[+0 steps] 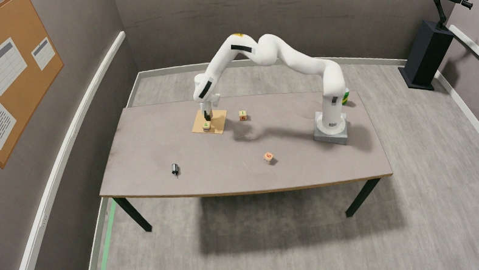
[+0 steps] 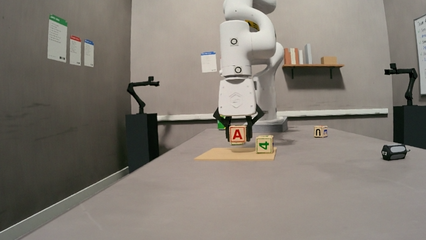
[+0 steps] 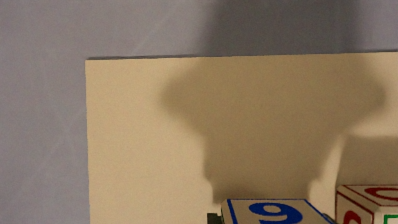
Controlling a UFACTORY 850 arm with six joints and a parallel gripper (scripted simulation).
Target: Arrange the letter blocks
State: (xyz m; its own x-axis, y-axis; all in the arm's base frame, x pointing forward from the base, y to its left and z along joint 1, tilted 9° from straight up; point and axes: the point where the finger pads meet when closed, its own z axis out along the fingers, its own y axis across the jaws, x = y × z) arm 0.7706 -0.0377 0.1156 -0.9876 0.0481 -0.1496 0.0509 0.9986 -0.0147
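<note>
Now: hand 5 cm above the tan mat. The rest, counted from my hand: green can: 92 cm behind, 23 cm to the right, 1 cm above; black device: 15 cm ahead, 40 cm to the left, 4 cm below.
</note>
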